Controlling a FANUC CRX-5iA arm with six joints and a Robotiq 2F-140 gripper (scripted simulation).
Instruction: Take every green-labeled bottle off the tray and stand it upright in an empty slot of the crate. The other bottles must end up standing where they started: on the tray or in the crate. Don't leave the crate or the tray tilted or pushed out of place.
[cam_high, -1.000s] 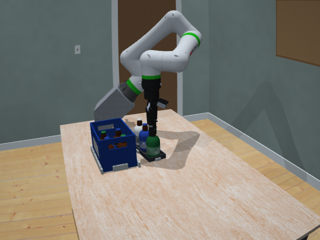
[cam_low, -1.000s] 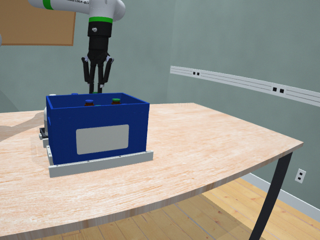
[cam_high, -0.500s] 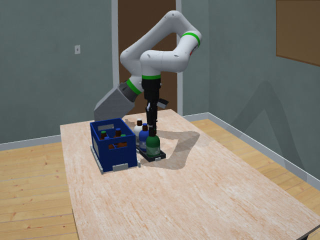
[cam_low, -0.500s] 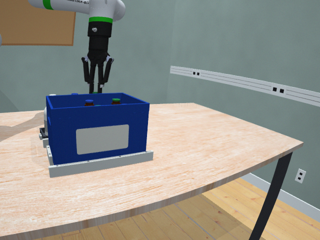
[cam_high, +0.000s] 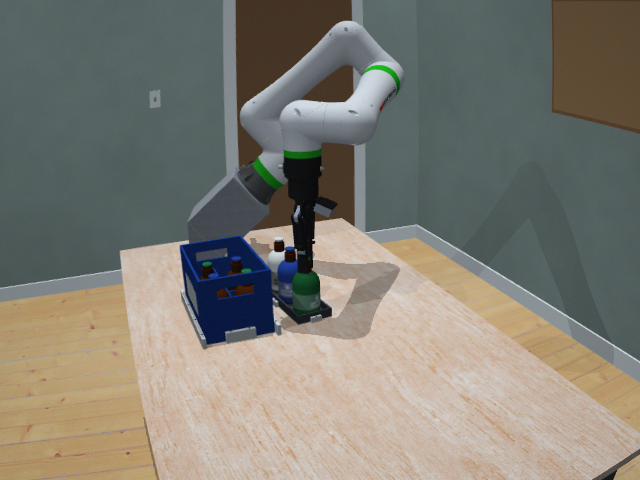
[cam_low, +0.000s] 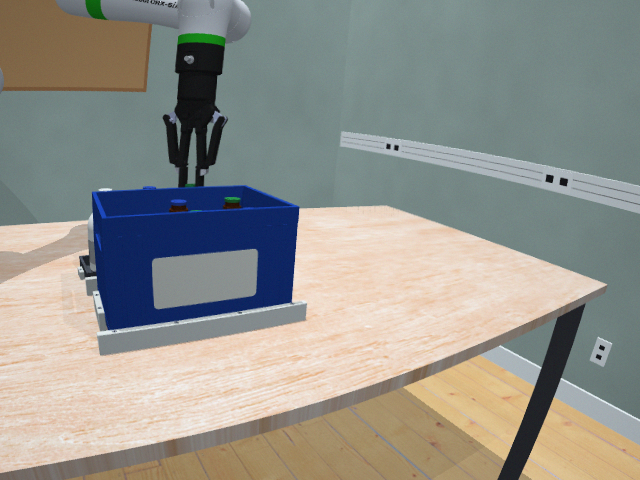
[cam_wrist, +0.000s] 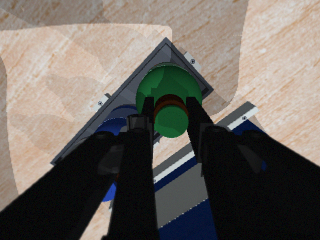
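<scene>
Right now my hand is 8 cm above the green-labeled bottle. From my hand the other things lie so: white-labeled bottle 17 cm behind, 8 cm below, 5 cm to the right; blue-labeled bottle 8 cm below, 8 cm behind, 3 cm to the right; black tray 15 cm below, 8 cm behind, 3 cm to the right.
</scene>
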